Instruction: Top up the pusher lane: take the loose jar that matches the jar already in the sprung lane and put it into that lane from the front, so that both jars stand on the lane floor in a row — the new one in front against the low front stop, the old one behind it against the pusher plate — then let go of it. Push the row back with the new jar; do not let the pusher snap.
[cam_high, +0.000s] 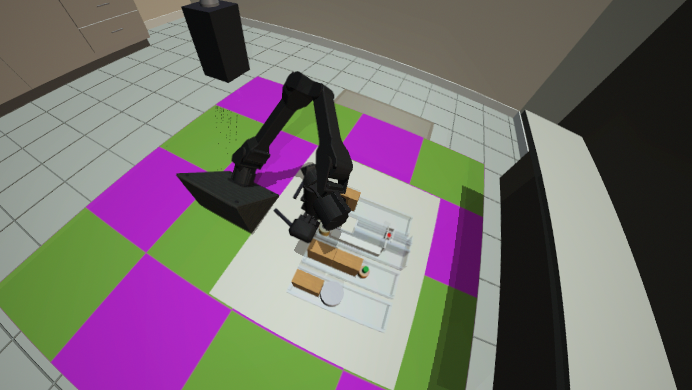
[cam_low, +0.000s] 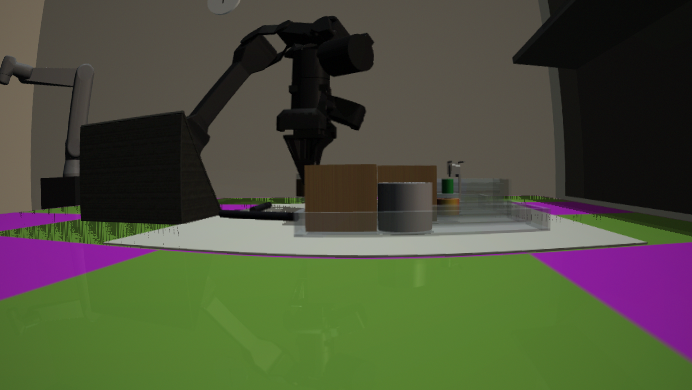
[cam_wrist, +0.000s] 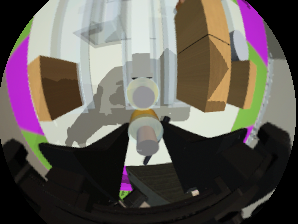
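Right now the sprung lane is 180 mm ahead of my gripper tip, 40 mm to the left of it and 30 mm below it. Also, from my gripper tip: red mark (220 mm ahead, 50 mm to the left, 20 mm above); then grey cylinder (140 mm ahead, 160 mm to the right, 20 mm below).
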